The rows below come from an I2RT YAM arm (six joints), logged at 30 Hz.
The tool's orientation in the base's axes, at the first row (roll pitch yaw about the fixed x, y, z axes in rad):
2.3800, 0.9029, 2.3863
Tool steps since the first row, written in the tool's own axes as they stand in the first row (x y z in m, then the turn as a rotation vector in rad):
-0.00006, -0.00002, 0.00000, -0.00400, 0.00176, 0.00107
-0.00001, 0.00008, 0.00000, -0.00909, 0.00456, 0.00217
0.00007, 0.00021, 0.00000, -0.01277, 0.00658, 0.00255
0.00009, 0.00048, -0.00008, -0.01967, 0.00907, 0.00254
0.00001, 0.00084, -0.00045, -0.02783, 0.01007, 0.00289
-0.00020, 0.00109, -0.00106, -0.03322, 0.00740, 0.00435
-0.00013, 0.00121, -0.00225, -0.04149, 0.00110, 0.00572
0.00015, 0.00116, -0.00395, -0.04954, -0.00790, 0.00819
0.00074, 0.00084, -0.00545, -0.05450, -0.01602, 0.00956
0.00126, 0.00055, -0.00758, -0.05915, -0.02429, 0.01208
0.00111, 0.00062, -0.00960, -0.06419, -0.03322, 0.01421
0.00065, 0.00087, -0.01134, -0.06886, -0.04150, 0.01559
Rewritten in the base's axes. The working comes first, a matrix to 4 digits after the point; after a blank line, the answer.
The tool's axes in the first row as the columns of a matrix, in the base's axes (used below as rounded here):
-0.4509, 0.1017, 0.8868
0.4246, 0.8983, 0.1129
-0.7851, 0.4274, -0.4482

0.00003, -0.00004, 0.00004, 0.00293, 0.00000, 0.00341
0.00001, 0.00007, 0.00004, 0.00649, 0.00048, 0.00811
-0.00001, 0.00022, 0.00003, 0.00869, 0.00078, 0.01170
-0.00006, 0.00046, 0.00017, 0.01204, 0.00008, 0.01818
-0.00032, 0.00071, 0.00055, 0.01614, -0.00244, 0.02486
-0.00074, 0.00077, 0.00110, 0.01959, -0.00697, 0.02729
-0.00181, 0.00078, 0.00163, 0.02389, -0.01598, 0.03048
-0.00345, 0.00066, 0.00215, 0.02880, -0.02721, 0.03185
-0.00508, 0.00045, 0.00222, 0.03142, -0.03645, 0.03166
-0.00723, 0.00017, 0.00264, 0.03491, -0.04557, 0.03064
-0.00895, -0.00006, 0.00370, 0.03817, -0.05549, 0.02983
-0.01026, -0.00022, 0.00494, 0.04065, -0.06476, 0.02934

